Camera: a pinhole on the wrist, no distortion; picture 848 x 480 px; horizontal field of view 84.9 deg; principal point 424.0 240.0 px. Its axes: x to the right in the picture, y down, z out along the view. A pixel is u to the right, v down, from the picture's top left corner.
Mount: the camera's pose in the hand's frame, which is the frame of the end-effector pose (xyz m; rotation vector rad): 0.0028 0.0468 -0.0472 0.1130 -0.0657 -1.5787
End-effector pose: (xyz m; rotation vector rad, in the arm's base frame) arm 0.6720 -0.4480 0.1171 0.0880 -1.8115 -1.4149
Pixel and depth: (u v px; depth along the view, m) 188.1 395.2 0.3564
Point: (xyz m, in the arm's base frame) 0.5015 -0.1568 0.3312
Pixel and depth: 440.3 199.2 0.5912
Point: 0.4188 0.0299 0.0420
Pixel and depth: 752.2 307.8 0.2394
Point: 0.4943 -0.3529 0.0065
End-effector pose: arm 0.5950 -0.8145 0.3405 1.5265 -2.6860 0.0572
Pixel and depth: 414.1 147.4 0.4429
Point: 0.6159 -0.6979 -0.0505
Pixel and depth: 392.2 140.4 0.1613
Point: 0.5716 -0.7507 0.2278
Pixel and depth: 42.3 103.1 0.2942
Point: 0.4056 -0.5860 0.0893
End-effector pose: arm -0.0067 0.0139 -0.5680 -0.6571 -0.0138 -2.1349
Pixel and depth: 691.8 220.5 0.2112
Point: 0.0175 0.1253 -0.4284
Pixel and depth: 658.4 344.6 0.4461
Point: 0.0033 0.1915 -0.1577
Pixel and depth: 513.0 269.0 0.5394
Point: 0.1701 0.1962 -0.1429
